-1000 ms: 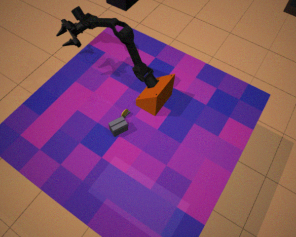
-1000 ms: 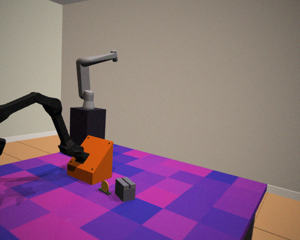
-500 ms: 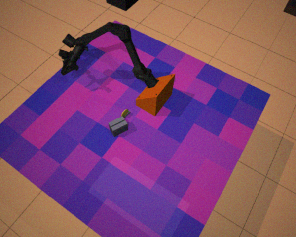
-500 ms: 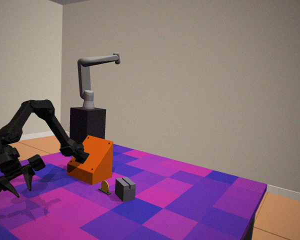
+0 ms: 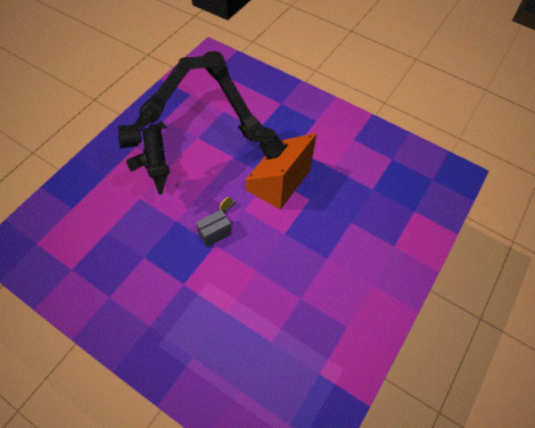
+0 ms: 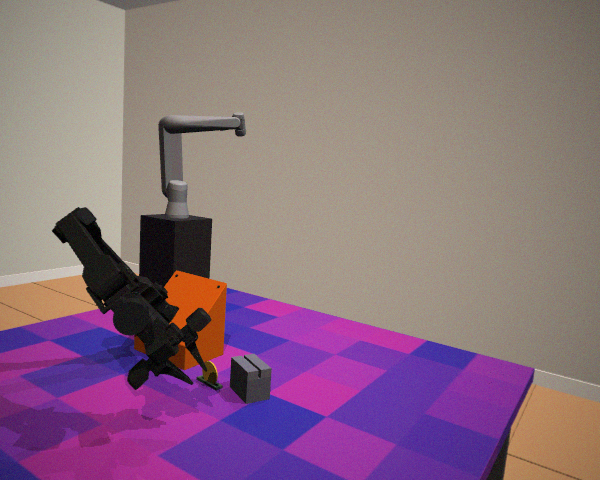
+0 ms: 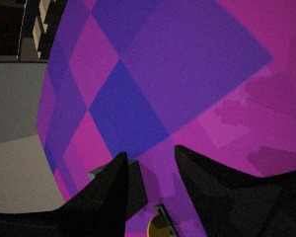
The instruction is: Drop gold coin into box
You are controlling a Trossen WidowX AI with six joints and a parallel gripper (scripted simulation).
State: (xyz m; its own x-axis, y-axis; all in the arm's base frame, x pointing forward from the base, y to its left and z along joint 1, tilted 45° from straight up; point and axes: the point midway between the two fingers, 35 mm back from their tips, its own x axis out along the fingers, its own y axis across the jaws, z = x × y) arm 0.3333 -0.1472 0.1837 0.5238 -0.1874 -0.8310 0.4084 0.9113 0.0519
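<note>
Right now my gripper tip is 12 cm past the thin gold coin, 16 cm to the right of it and 8 cm above it.
</note>
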